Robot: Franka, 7 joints.
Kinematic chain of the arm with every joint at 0, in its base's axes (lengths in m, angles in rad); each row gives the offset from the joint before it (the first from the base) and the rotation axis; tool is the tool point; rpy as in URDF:
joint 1: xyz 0 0 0.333 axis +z
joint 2: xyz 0 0 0 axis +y
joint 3: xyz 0 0 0.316 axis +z
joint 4: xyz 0.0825 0 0 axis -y
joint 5: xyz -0.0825 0 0.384 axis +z
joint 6: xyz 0 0 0 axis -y
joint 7: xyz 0.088 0 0 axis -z
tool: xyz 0 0 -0.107 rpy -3.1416 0 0
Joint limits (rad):
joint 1: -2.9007..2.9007
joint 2: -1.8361..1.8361
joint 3: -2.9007..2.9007
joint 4: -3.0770..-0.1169
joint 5: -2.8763..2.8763
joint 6: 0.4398..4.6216
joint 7: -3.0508..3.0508
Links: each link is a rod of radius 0.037 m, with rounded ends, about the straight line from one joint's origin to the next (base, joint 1, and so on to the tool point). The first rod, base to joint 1, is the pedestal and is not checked.
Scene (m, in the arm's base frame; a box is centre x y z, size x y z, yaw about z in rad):
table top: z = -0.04
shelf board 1: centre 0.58 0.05 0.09 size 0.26 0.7 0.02 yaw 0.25
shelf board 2: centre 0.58 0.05 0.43 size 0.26 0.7 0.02 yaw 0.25
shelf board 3: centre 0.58 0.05 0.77 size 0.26 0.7 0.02 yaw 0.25
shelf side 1: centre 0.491 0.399 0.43 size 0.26 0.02 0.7 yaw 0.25
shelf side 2: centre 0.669 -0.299 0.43 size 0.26 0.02 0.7 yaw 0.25
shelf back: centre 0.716 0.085 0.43 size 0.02 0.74 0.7 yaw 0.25
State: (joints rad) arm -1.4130 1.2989 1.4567 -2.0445 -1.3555 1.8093 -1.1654
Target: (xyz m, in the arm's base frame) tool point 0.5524 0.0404 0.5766
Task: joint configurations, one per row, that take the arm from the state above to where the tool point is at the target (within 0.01 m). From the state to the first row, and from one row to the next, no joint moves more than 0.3 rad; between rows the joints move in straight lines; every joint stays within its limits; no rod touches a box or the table.
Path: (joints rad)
1: -1.6151 1.2451 1.5144 -2.2162 -1.2780 1.6684 -1.1654
2: -1.8172 1.1912 1.5721 -2.3879 -1.2006 1.5275 -1.1654
3: -2.0193 1.1374 1.6298 -2.5597 -1.1231 1.3866 -1.1654
4: -1.9434 1.2859 1.8982 -2.5519 -1.1327 1.4883 -1.1654
5: -1.8676 1.4344 2.1667 -2.5442 -1.1422 1.5901 -1.1654
6: -1.7918 1.5828 2.4352 -2.5365 -1.1518 1.6919 -1.1654
7: -1.5599 1.3726 2.2267 -2.2528 -1.2512 1.8087 -1.1654
8: -1.3280 1.1624 2.0182 -1.9691 -1.3506 1.9254 -1.1654

